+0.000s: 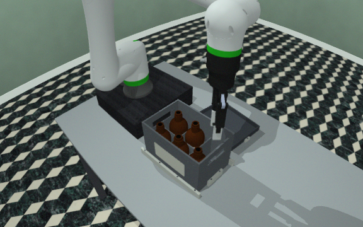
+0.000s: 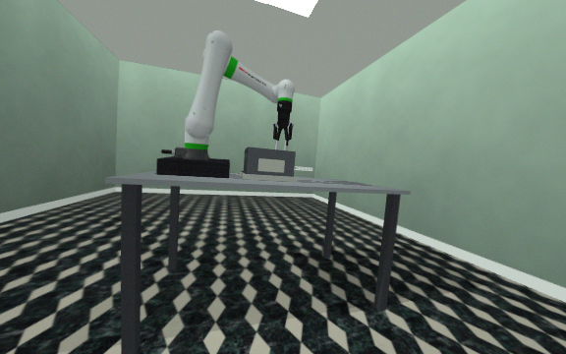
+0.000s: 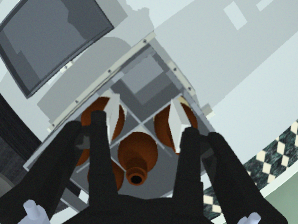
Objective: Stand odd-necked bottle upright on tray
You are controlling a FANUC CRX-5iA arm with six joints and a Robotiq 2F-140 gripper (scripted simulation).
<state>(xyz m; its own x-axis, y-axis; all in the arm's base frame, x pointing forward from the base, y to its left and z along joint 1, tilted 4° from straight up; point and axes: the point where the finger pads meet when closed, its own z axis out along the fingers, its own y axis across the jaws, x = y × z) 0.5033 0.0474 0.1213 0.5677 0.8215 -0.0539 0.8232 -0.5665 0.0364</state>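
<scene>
Now: hand 130 mm above the crate, 80 mm past it and 60 mm to the left of it. From my hand the other things lie so: glass bottle: 170 mm behind, 130 mm below, 30 mm to the right; brown bottle: 130 mm below, 100 mm to the right, 70 mm behind; dark grey tray: 200 mm to the left, 200 mm below, 140 mm behind.
</scene>
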